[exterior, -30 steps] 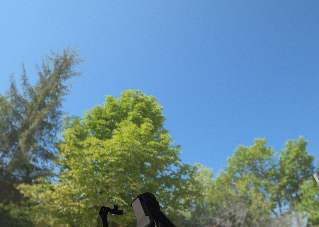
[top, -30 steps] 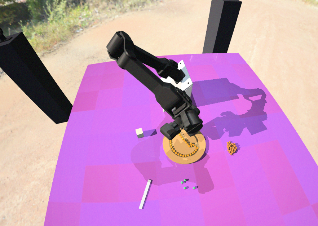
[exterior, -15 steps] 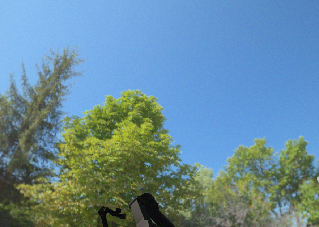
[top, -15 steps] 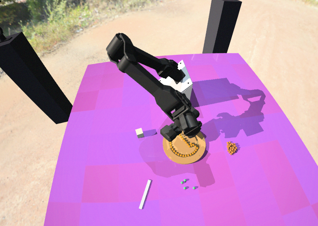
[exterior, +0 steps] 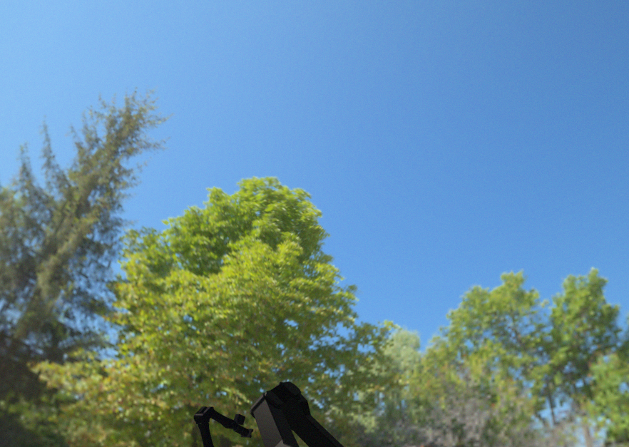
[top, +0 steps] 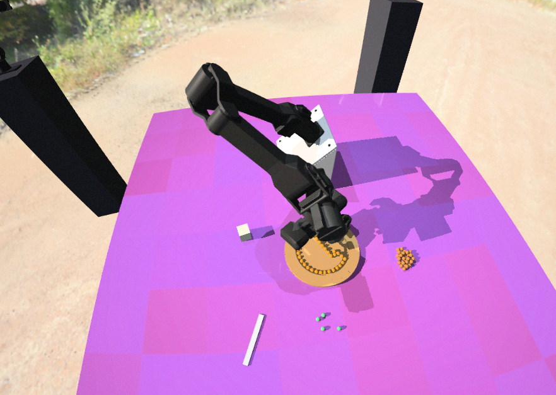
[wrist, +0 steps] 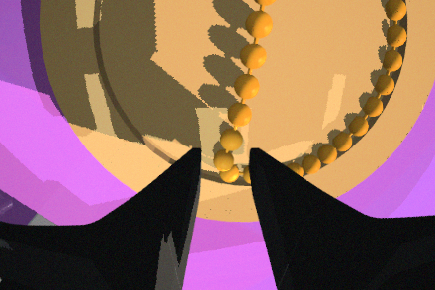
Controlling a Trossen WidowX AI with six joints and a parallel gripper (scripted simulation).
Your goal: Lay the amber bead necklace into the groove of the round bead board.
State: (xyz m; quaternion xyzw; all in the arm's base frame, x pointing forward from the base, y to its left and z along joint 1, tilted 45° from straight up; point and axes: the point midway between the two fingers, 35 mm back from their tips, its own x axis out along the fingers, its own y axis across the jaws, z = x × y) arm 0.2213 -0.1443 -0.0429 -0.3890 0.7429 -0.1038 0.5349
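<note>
Now: gripper tip 50 mm short of the round tan bead board, 10 mm to the right of it and 10 mm above it. The rest, counted from my gripper tip: small cream cube (180 mm to the right, 50 mm behind); white bar (220 mm ahead, 210 mm to the right, 10 mm below).
</note>
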